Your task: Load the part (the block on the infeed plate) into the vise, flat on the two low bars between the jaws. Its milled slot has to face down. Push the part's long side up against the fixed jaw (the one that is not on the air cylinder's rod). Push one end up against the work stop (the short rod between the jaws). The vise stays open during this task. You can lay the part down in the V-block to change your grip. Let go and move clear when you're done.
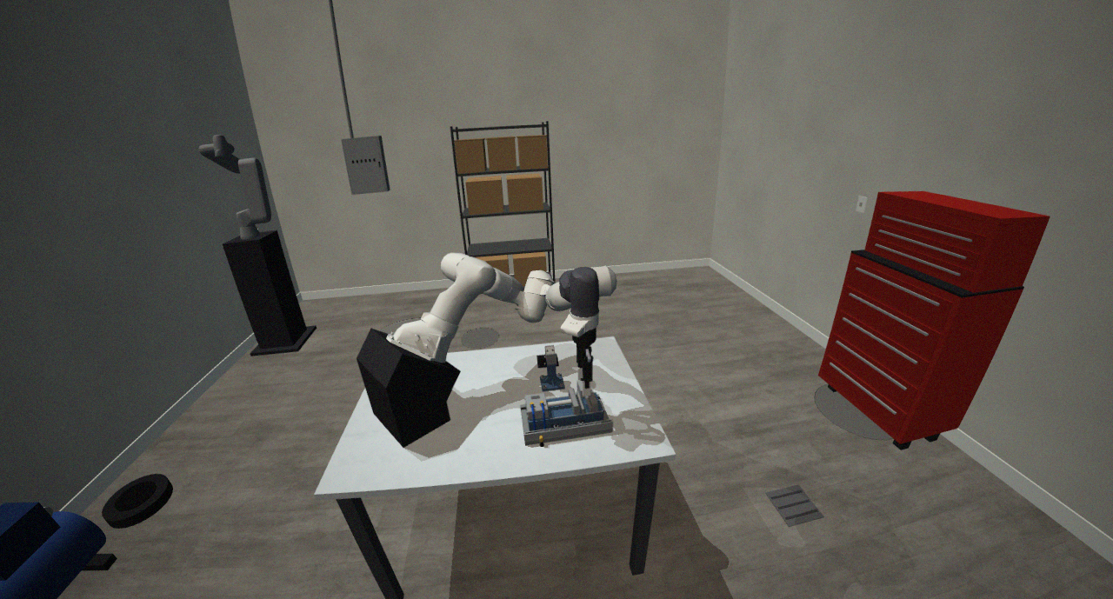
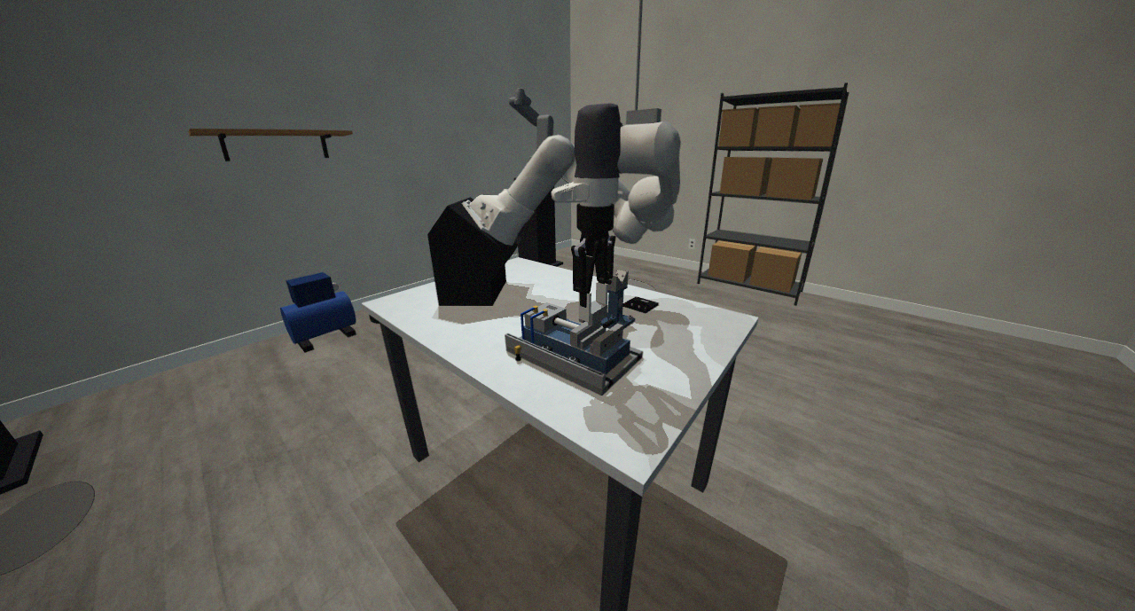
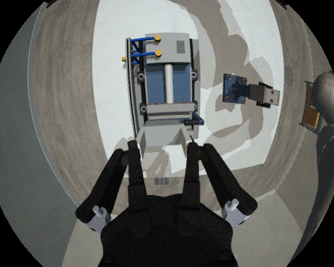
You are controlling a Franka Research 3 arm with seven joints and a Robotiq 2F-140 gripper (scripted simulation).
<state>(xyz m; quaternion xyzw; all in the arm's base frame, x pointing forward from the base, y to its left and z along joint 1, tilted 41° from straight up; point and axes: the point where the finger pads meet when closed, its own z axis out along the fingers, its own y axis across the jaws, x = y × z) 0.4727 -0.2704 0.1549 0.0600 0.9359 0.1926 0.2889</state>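
Now: hand 30 mm above the part. Also, from my hand: black infeed plate (400 mm to the left, 170 mm below, 70 mm behind).
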